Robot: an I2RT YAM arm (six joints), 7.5 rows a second.
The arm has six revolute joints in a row. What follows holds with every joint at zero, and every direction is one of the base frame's.
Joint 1 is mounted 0.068 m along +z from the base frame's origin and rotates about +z.
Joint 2 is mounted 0.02 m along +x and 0.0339 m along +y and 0.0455 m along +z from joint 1 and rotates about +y.
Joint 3 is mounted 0.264 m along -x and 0.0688 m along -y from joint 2 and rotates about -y.
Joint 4 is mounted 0.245 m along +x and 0.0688 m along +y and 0.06 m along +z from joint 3 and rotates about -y.
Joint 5 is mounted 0.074 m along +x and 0.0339 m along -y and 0.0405 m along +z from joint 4 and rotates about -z.
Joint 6 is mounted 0.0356 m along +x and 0.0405 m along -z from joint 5 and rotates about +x.
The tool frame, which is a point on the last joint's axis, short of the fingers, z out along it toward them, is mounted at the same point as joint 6; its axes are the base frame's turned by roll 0, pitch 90 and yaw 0 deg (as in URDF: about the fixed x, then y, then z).
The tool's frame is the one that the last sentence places.
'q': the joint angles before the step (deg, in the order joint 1, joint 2, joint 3, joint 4, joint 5, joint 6). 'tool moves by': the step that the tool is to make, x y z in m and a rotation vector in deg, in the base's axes. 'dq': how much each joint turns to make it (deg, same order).
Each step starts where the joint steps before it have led.
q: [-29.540, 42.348, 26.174, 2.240, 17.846, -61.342]
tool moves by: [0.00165, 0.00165, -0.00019, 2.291, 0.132, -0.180]
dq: [0.789, 0.459, 0.852, -2.316, 0.438, 2.231]
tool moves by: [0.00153, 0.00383, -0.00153, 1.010, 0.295, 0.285]
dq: [1.463, 0.001, 0.089, -1.181, 0.917, 1.114]
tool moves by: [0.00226, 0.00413, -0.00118, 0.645, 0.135, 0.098]
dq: [1.750, 0.175, 0.064, -0.654, 1.422, 1.049]
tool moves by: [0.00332, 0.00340, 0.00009, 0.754, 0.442, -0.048]
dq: [1.682, 0.696, 0.612, -1.031, 1.486, 1.093]
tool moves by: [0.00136, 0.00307, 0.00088, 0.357, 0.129, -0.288]
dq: [1.311, 0.113, 0.438, -0.915, 1.420, 0.853]
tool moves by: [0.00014, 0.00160, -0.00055, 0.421, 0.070, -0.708]
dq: [0.698, -0.002, 0.086, -0.677, 1.201, 0.895]
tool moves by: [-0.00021, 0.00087, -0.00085, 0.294, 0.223, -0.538]
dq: [0.371, -0.022, 0.001, -0.571, 0.787, 0.546]
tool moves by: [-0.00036, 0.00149, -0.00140, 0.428, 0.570, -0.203]
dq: [0.505, -0.087, -0.001, -0.983, 0.592, 0.482]
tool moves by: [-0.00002, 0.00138, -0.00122, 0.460, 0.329, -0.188]
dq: [0.503, 0.000, 0.000, -0.743, 0.525, 0.612]
